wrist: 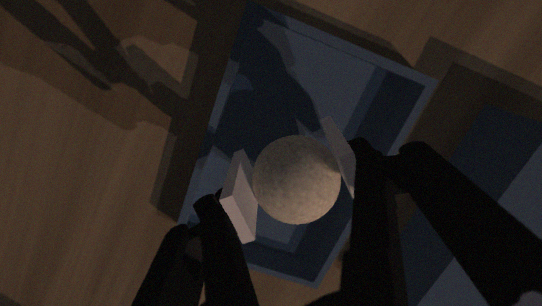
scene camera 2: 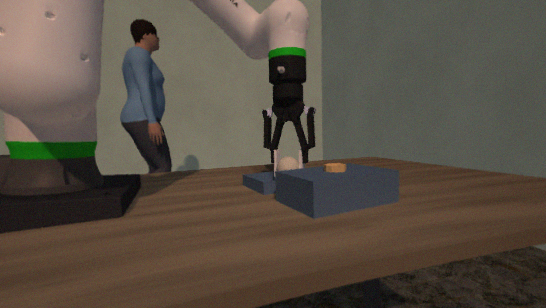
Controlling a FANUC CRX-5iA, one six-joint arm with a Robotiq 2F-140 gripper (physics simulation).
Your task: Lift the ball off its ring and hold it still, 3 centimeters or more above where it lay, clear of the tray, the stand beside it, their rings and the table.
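Pixels of known places: gripper, between the fingertips: [wrist: 288, 152]; arm's base, origin of its link: [scene camera 2: 57, 186].
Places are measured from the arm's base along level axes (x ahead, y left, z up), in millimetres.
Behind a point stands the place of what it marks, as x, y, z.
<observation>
A pale, speckled ball [scene camera 2: 288, 164] {472, 50, 14} [wrist: 297, 179] {486, 86, 28} sits low at the blue tray [scene camera 2: 256, 184] {391, 22, -25} [wrist: 330, 75] {541, 97, -39}. My gripper [scene camera 2: 288, 164] [wrist: 288, 152] {481, 86, -23} points down and is shut on the ball, with one light pad against each side. In the wrist view the ball fills the space between the pads. The ball's own ring is hidden under it. The taller blue stand [scene camera 2: 350, 192] {536, -169, -9} [wrist: 492, 155] {574, -18, -7} is beside the tray, and an orange ring [scene camera 2: 335, 167] {528, -120, 27} lies on its top. The stand hides part of the tray and the pad tips in the scene view.
The wooden table [scene camera 2: 200, 230] {292, -204, -42} [wrist: 75, 200] {323, 192, -42} carries the tray and stand. The robot's dark base [scene camera 2: 60, 207] {70, -121, -13} stands at the left. A person in a blue top [scene camera 2: 144, 85] stands behind the table. The stand is close to the gripper's right finger in the wrist view.
</observation>
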